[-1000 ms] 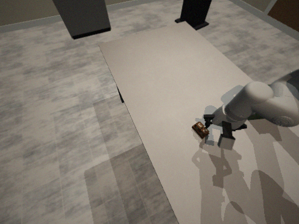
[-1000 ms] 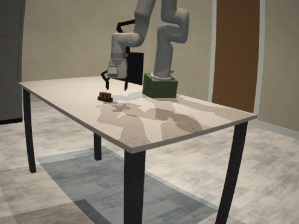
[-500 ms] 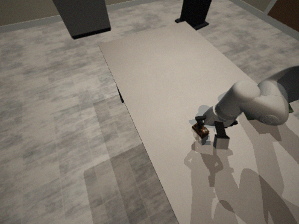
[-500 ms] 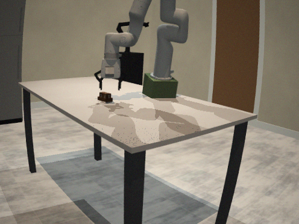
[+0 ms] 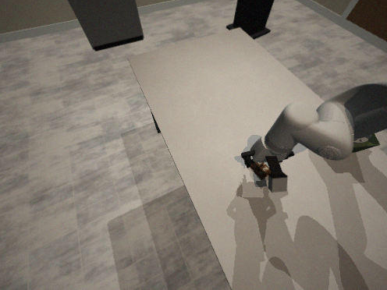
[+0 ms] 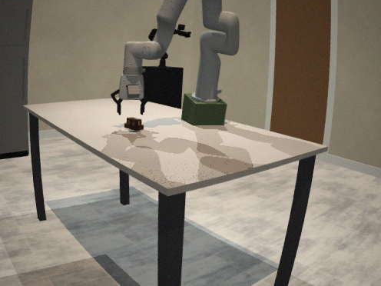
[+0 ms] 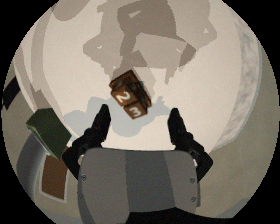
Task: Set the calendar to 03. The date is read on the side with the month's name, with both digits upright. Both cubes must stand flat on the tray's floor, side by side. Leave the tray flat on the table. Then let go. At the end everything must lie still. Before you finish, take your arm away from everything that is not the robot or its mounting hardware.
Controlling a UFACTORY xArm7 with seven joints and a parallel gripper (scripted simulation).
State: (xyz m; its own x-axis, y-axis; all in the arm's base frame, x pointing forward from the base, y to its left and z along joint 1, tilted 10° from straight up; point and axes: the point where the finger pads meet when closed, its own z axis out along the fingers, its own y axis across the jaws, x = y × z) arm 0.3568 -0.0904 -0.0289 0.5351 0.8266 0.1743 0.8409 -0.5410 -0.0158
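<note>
Now: hand 1 cm past the brown calendar tray, 1 cm to the right of it and 6 cm above it.
</note>
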